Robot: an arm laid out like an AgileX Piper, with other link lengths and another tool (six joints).
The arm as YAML. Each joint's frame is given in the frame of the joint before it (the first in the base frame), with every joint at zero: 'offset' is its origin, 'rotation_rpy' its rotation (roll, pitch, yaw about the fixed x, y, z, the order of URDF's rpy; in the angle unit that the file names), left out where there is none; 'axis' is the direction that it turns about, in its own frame. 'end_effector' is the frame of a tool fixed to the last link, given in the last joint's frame.
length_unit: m
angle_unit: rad
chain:
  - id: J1
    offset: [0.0, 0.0, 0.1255]
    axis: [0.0, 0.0, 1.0]
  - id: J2
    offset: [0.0, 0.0, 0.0]
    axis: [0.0, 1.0, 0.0]
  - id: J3
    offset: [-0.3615, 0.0, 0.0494]
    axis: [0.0, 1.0, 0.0]
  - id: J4
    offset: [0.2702, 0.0, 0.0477]
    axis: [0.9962, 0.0, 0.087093]
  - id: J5
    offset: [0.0, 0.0, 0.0]
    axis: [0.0, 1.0, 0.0]
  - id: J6
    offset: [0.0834, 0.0, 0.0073]
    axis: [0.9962, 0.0, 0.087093]
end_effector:
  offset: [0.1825, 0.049, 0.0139]
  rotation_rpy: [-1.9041, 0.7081, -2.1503]
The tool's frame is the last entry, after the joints.
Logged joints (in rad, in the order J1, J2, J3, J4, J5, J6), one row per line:
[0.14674, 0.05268, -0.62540, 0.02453, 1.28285, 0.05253]
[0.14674, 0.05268, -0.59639, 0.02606, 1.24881, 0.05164]
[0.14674, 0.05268, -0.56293, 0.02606, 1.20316, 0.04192]
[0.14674, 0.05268, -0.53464, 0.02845, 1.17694, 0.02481]
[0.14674, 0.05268, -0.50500, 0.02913, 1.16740, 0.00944]
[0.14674, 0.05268, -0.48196, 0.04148, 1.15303, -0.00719]
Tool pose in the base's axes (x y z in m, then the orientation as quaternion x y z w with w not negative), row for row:
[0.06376, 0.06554, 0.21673, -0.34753, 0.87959, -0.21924, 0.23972]
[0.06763, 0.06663, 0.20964, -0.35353, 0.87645, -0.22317, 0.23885]
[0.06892, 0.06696, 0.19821, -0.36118, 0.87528, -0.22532, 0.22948]
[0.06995, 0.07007, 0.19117, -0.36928, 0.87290, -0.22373, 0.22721]
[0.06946, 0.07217, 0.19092, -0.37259, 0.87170, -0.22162, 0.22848]
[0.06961, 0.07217, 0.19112, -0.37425, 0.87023, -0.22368, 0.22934]
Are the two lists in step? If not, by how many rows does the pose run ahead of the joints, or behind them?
The pose runs 2 rows ahead of the joints: the pose in row i belongs to the joints in row i + 2.
